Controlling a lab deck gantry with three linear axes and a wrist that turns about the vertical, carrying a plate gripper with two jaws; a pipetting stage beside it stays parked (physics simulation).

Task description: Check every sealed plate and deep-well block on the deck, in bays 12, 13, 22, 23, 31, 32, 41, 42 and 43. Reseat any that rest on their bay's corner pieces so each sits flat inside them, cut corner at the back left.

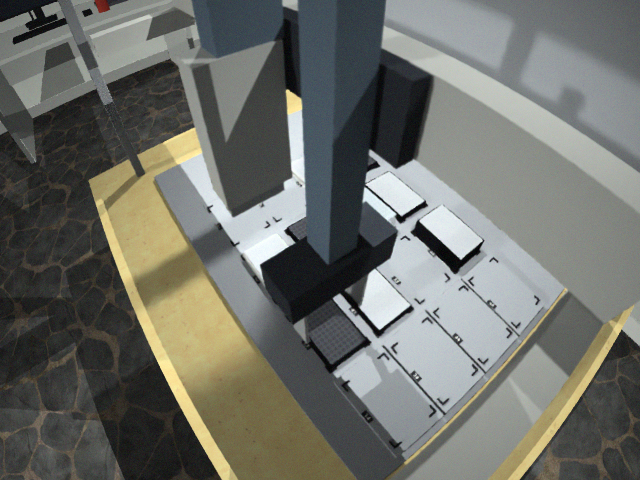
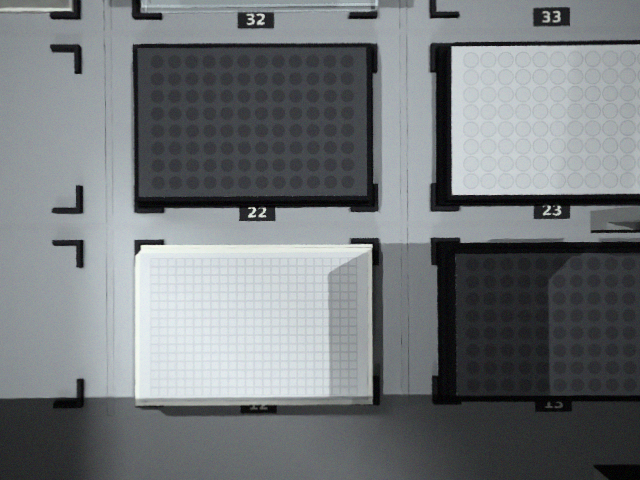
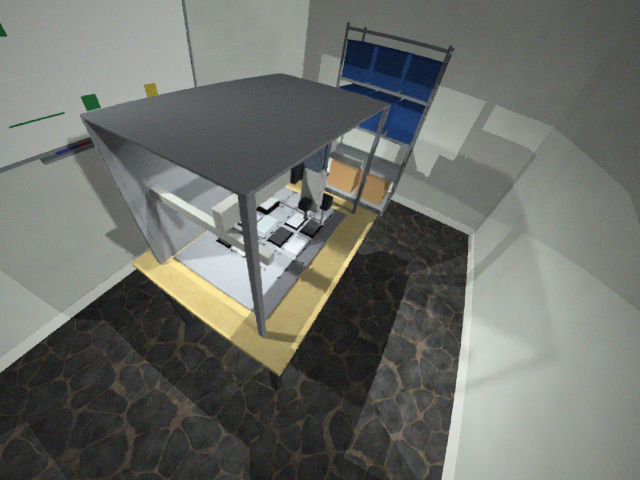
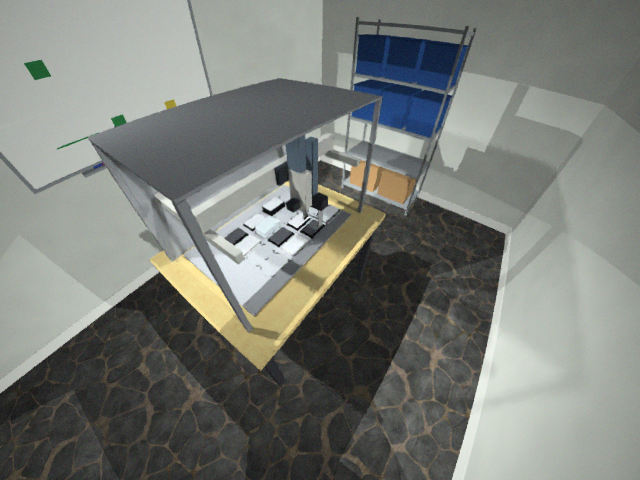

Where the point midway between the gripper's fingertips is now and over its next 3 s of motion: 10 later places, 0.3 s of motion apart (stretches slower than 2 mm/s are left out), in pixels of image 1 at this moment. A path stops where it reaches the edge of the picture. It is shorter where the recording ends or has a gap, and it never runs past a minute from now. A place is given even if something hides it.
My gripper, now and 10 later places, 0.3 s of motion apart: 328, 316; 328, 312; 328, 308; 328, 304; 329, 300; 329, 295; 329, 290; 329, 287; 329, 292; 338, 341; 361, 375
